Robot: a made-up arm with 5 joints.
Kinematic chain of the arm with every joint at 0, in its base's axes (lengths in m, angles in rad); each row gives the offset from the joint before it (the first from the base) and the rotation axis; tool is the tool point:
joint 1: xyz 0 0 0.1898 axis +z
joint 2: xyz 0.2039 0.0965 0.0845 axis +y
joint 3: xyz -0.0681 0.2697 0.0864 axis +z
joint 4: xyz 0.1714 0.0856 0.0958 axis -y
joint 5: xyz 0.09 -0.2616 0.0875 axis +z
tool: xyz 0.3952 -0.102 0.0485
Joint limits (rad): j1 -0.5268..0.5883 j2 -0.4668..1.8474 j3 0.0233..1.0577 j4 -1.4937..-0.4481 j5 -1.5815..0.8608
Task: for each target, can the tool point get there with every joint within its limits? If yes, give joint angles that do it. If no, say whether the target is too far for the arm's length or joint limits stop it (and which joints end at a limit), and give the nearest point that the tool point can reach.
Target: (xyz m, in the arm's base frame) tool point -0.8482 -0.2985 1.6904
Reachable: no: too far | nearest point 0.0792 -0.2759 0.6251 | short by 1.413 m
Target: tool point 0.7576 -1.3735 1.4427
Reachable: no: too far | nearest point 0.4881 -0.3588 0.6499 | short by 1.316 m
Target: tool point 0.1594 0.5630 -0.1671
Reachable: yes | joints 0.4430 0.8146 0.2227 -1.0742 0.5892
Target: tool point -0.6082 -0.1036 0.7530
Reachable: no: joint limits stop it (at a limit: joint 1, joint 2, joint 3, joint 4, joint 5) | nearest point 0.0792 -0.2759 0.6251 | short by 0.720 m
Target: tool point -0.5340 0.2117 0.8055
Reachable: no: joint limits stop it (at a limit: joint 1, joint 2, joint 3, joint 4) | nearest point -0.4124 0.5514 0.2864 | short by 0.632 m
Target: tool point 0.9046 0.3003 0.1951
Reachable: yes | joints -0.1177 0.2271 0.6364 -0.5550 -0.3343
